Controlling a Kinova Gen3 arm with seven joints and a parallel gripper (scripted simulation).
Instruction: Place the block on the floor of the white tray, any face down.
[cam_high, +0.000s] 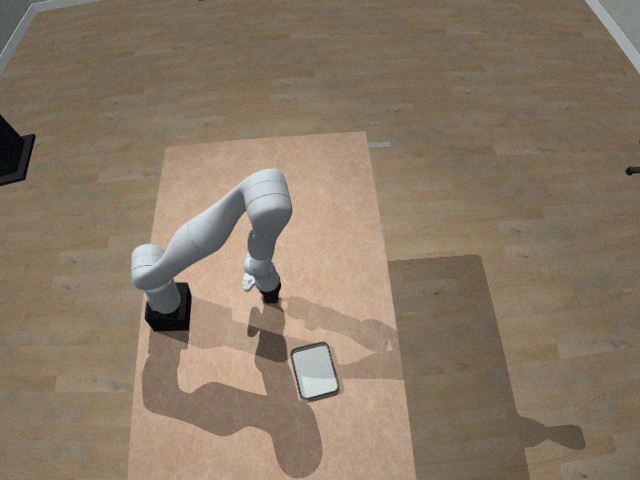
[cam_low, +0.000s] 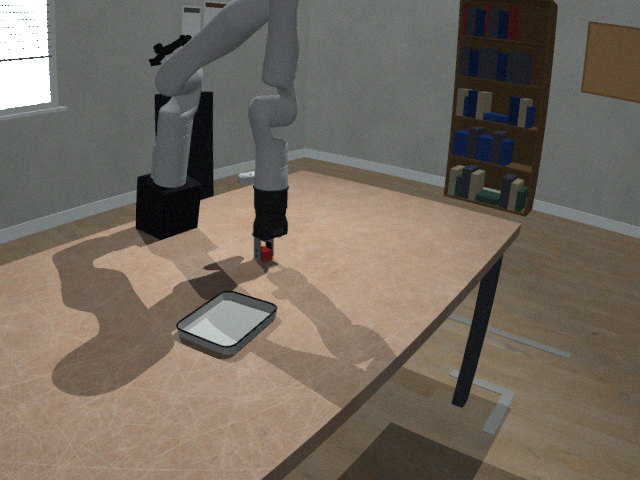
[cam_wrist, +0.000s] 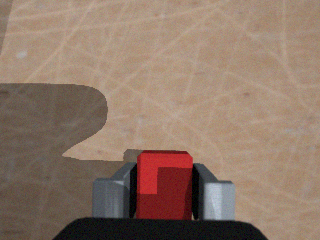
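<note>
The red block is 1 cm below my hand. The rest, counted from my hand: white tray (28 cm to the right, 11 cm ahead, 1 cm below).
</note>
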